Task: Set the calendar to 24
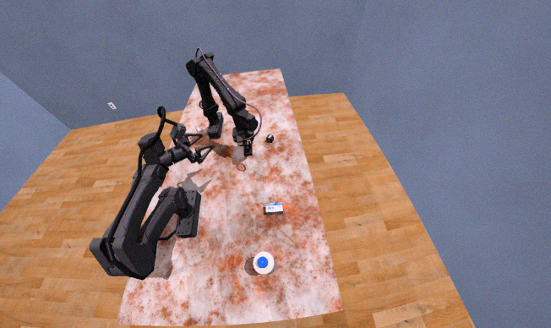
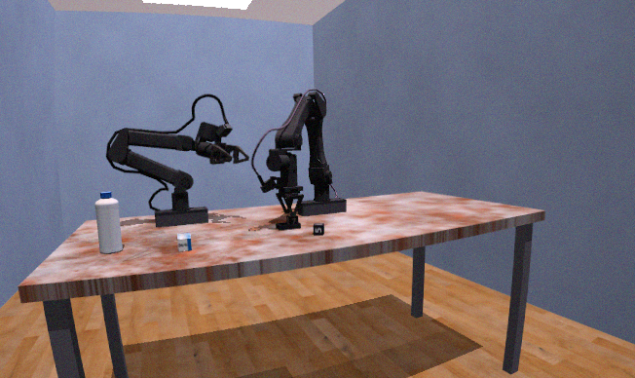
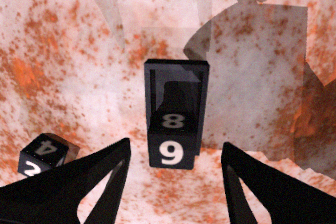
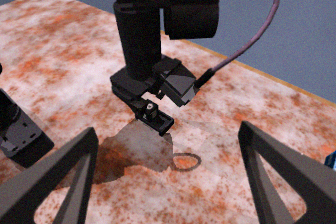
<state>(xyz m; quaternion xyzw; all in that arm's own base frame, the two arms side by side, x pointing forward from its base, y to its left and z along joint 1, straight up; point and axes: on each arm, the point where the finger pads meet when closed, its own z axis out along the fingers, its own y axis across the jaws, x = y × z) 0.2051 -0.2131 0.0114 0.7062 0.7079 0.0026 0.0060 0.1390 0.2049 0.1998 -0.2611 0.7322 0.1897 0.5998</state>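
The black tray is 10 mm to the right of my left hand and 40 mm below it. The rest, counted from my left hand: white box (150 mm ahead, 350 mm to the right, 40 mm below); then white bottle (120 mm ahead, 560 mm to the right, 30 mm above).
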